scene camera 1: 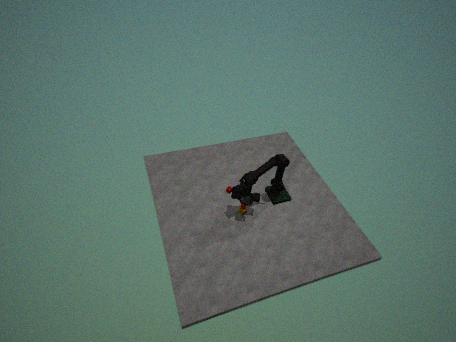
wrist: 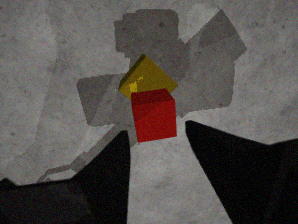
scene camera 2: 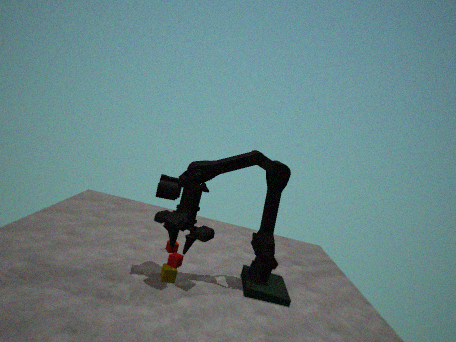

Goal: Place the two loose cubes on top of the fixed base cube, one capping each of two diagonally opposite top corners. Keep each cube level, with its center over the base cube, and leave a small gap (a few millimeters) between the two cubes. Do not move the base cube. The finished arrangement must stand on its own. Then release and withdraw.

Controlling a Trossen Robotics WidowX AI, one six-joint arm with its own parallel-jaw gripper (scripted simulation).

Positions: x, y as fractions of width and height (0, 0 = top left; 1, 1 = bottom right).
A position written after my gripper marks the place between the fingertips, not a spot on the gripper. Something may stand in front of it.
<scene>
In view: my gripper (scene camera 2: 0.39, 0.74), a yellow base cube (wrist: 0.48, 0.34) and a red cube (wrist: 0.52, 0.51).
My gripper also shows in the wrist view (wrist: 0.53, 0.59).
</scene>
